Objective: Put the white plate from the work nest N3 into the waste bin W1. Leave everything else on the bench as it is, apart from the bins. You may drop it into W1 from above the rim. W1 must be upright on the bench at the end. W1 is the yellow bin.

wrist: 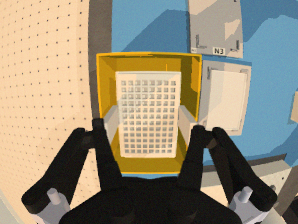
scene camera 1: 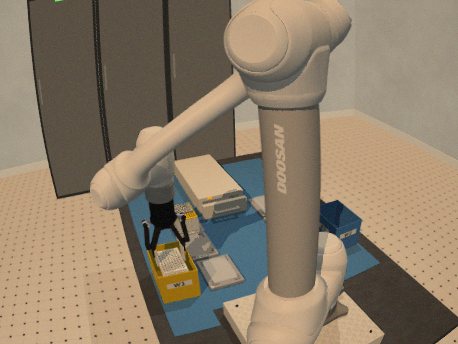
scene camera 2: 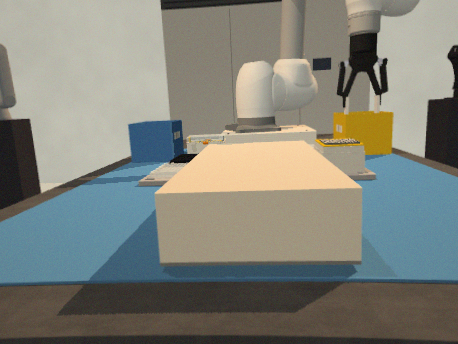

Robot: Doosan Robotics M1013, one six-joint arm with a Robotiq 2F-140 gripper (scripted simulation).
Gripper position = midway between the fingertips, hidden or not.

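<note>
The wrist view gives me a white plate (wrist: 146, 110) and my gripper (wrist: 148, 114), with a yellow bin W1 (wrist: 190, 66) there too; a blue bin is out of frame in the wrist view. Scene camera 1 does show me the blue bin (scene camera 1: 338, 214), and I find the yellow bin W1 (scene camera 1: 181, 286) and my gripper (scene camera 1: 170, 261) in it as well. In scene camera 2 I see my gripper (scene camera 2: 361, 117), the yellow bin W1 (scene camera 2: 374, 130) and the blue bin (scene camera 2: 150, 141).
</note>
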